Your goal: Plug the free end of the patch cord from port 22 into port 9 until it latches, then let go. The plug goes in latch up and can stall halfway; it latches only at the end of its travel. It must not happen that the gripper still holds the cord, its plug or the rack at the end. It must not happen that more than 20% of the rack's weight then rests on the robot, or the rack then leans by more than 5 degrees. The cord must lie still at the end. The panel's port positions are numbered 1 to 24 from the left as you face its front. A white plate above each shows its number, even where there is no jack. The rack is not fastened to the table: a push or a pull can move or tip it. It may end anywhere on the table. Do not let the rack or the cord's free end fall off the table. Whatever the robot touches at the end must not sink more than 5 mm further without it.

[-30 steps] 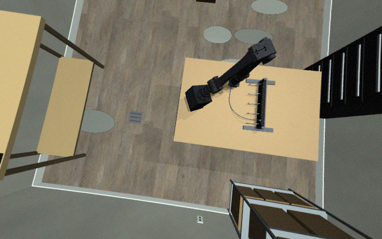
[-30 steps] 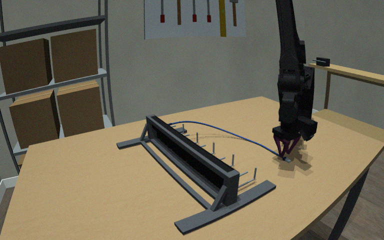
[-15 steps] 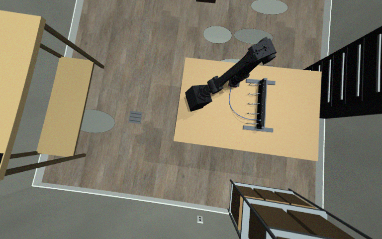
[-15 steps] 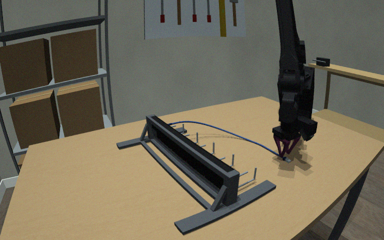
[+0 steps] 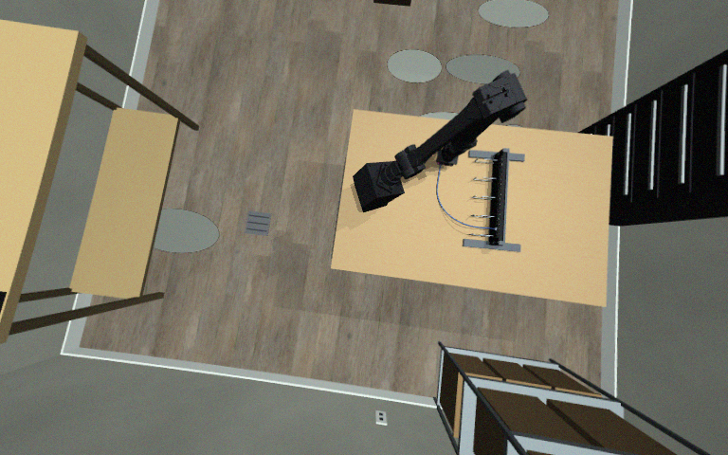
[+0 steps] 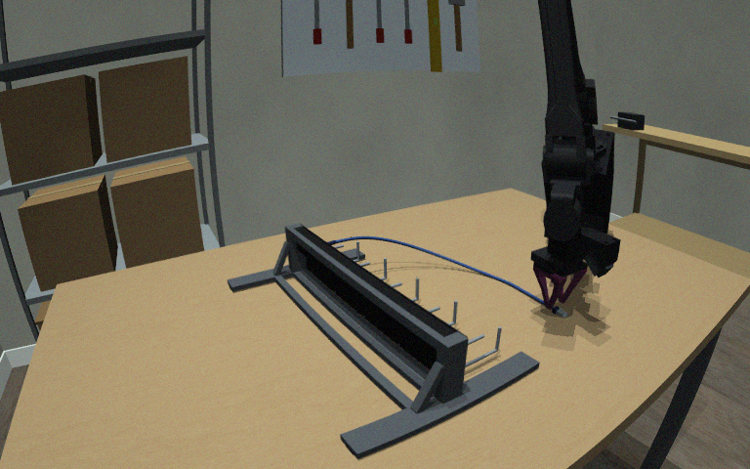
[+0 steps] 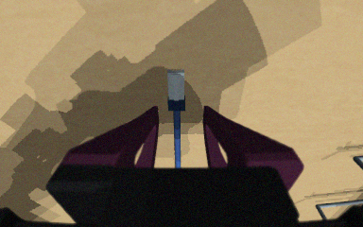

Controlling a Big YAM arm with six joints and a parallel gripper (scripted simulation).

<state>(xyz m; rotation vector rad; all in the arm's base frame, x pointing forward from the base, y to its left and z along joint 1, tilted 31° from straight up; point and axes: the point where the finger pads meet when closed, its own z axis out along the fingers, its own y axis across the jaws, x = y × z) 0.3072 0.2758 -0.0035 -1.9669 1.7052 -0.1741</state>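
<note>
Now: the grey plug 2 cm to the left of my hand, 2 cm below it and 1 cm behind it.
</note>
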